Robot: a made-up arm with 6 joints.
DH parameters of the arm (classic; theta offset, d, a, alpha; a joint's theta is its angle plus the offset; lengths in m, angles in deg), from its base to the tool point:
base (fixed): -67.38 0 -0.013 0
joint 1: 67.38 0.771 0.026 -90
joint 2: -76.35 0 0.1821 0
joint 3: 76.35 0.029 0.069 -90
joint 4: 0 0.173 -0.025 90
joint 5: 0 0.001 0.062 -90
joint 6: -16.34 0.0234 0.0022 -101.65
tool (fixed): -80.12 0.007 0 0
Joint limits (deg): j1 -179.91..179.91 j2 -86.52..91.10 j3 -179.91..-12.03 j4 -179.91..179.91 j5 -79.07..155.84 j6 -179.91..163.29
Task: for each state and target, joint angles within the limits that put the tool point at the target. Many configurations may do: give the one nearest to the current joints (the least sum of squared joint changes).
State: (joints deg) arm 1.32 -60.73 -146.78 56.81 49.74 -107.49
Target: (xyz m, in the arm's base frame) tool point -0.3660 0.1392 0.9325
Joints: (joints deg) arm -11.21 -81.21 -151.41 80.12 71.88 -98.54
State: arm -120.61 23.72 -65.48 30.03 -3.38 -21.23
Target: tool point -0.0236 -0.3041 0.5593
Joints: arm -95.60 78.01 -79.96 22.81 13.24 -23.46
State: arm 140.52 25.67 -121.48 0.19 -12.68 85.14
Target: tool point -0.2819 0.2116 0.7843
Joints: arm 140.31 37.60 -65.93 3.75 -23.72 86.22
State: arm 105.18 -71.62 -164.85 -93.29 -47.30 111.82
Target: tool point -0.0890 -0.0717 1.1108
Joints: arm 76.94 -33.51 -145.36 -92.68 -27.41 111.49
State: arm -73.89 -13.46 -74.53 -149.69 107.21 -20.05
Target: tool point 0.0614 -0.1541 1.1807
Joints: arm -71.41 -8.91 -109.88 -161.06 108.54 -21.78
